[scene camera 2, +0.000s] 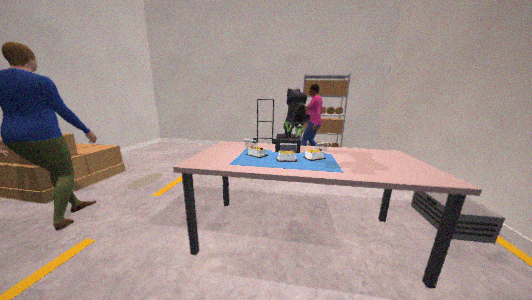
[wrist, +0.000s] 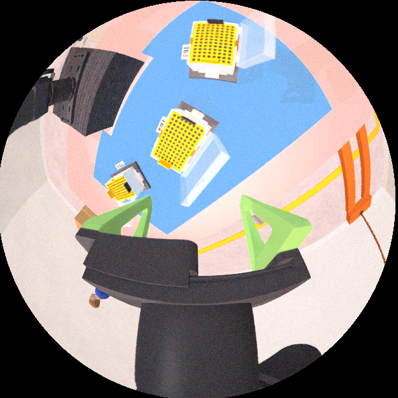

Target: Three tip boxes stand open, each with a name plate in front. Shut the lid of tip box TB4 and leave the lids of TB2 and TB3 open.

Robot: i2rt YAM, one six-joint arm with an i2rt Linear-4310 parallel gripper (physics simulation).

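Pixels of known places: gripper, fingertip midpoint: (scene camera 2: 292,134); arm's base, origin of the base link: (scene camera 2: 287,136).
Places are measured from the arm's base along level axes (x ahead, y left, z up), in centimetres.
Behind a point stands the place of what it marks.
TB4 (scene camera 2: 287,156) {y -4.5, x 37.1, z -6.5 cm} (wrist: 180,140) is the middle white box with a yellow tip rack; its clear lid (wrist: 207,167) stands open on the side away from its name plate (wrist: 160,125). TB3 (scene camera 2: 314,154) {y 16.1, x 35.7, z -5.8 cm} (wrist: 214,44) is at the top of the wrist view, its clear lid (wrist: 257,45) open. TB2 (scene camera 2: 257,151) {y -27.2, x 30.3, z -5.6 cm} (wrist: 121,189) is at the lower left of the wrist view; its lid is hard to make out there, near the left finger, but looks raised in the scene view. My gripper (scene camera 2: 293,133) {y -2.3, x 40.4, z 9.3 cm} (wrist: 195,199) is open and empty, above the boxes toward the back of the table.
The boxes stand on a blue mat (scene camera 2: 300,166) {y 3.5, x 48.0, z -11.9 cm} (wrist: 260,115) on a pink table (scene camera 2: 400,170) {y 71.4, x 52.7, z -12.2 cm}. The dark arm base (wrist: 100,95) stands beside the mat at the back. A person in blue (scene camera 2: 30,110) is at the left; one in pink (scene camera 2: 315,112) is behind the arm.
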